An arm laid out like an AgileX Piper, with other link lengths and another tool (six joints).
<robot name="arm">
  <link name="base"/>
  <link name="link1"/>
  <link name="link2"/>
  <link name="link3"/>
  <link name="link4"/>
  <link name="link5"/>
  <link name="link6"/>
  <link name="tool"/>
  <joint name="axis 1" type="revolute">
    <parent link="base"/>
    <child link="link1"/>
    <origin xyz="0 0 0.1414"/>
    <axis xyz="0 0 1"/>
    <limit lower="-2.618" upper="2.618"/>
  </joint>
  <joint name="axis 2" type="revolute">
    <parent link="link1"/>
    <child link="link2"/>
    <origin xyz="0 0 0"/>
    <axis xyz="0 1 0"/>
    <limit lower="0" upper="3.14"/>
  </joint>
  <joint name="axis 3" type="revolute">
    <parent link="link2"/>
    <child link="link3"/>
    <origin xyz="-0.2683 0 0.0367"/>
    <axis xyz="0 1 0"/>
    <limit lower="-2.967" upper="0"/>
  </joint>
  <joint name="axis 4" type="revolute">
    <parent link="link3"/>
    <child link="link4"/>
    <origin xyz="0.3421 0 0.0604"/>
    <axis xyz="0.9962 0 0.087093"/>
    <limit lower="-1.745" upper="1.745"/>
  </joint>
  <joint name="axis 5" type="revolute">
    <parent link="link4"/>
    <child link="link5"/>
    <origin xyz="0 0 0"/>
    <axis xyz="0 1 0"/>
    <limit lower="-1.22" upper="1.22"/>
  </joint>
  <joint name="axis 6" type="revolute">
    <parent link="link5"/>
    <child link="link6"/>
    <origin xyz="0.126 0 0.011"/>
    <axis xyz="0.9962 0 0.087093"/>
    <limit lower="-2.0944" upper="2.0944"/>
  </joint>
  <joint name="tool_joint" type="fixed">
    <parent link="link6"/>
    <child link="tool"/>
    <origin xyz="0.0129 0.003 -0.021" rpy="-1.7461 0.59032 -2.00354"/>
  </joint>
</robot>
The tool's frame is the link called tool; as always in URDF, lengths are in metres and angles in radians.
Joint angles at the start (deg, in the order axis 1, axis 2, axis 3, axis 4, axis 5, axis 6): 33.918, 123.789, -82.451, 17.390, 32.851, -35.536
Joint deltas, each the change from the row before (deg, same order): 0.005, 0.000, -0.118, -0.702, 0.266, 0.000; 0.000, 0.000, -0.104, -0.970, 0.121, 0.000; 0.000, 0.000, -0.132, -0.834, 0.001, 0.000; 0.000, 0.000, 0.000, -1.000, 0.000, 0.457; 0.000, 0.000, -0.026, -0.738, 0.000, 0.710; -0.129, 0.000, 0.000, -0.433, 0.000, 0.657; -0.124, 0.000, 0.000, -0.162, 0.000, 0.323; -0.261, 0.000, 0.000, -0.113, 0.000, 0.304; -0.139, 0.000, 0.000, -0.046, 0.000, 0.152; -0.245, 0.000, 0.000, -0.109, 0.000, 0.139; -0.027, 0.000, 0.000, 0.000, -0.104, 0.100
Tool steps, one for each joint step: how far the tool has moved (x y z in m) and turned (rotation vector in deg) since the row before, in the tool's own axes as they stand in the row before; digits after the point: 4 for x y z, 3 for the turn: 0.0010, -0.0003, -0.0002, 0.096, 0.350, -0.625; 0.0014, -0.0006, 0.0001, 0.302, 0.506, -0.771; 0.0012, -0.0010, -0.0001, 0.394, 0.430, -0.610; 0.0014, -0.0001, 0.0005, 0.146, 0.548, -0.350; 0.0009, -0.0002, 0.0002, -0.012, 0.399, 0.092; 0.0015, -0.0002, 0.0005, -0.139, 0.281, 0.391; 0.0012, -0.0002, 0.0004, -0.097, 0.130, 0.287; 0.0022, -0.0005, 0.0007, -0.133, 0.149, 0.434; 0.0012, -0.0003, 0.0004, -0.071, 0.072, 0.233; 0.0021, -0.0005, 0.0007, -0.065, 0.141, 0.271; 0.0002, -0.0003, 0.0001, 0.051, 0.005, 0.158
